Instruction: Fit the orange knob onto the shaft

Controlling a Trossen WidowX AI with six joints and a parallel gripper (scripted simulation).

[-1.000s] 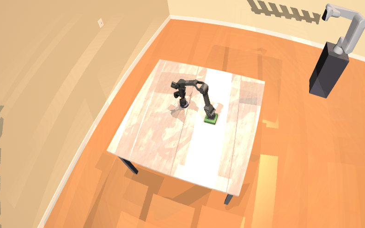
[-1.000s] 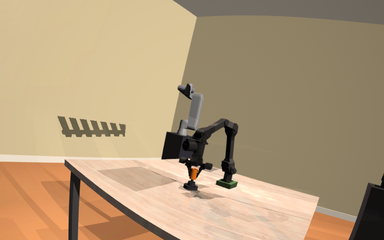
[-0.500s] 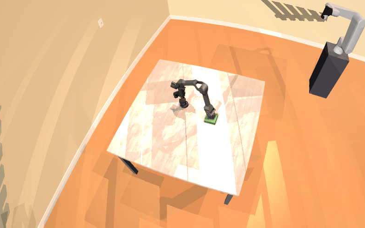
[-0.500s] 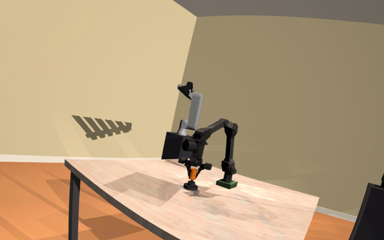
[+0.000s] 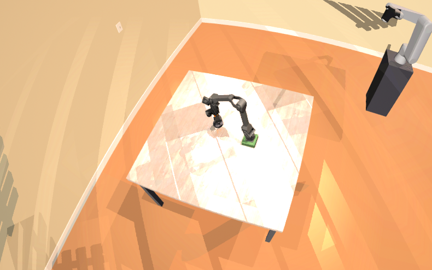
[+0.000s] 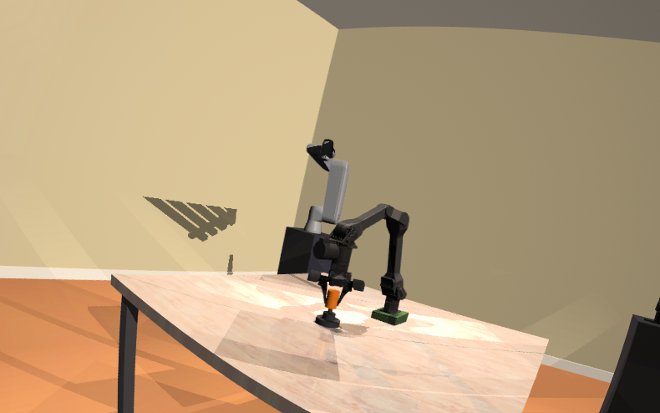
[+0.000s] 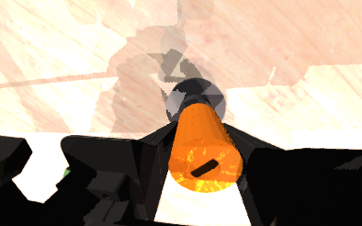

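My gripper tip is 2 cm below the orange knob. Round my gripper tip: pedestal 4 cm below.
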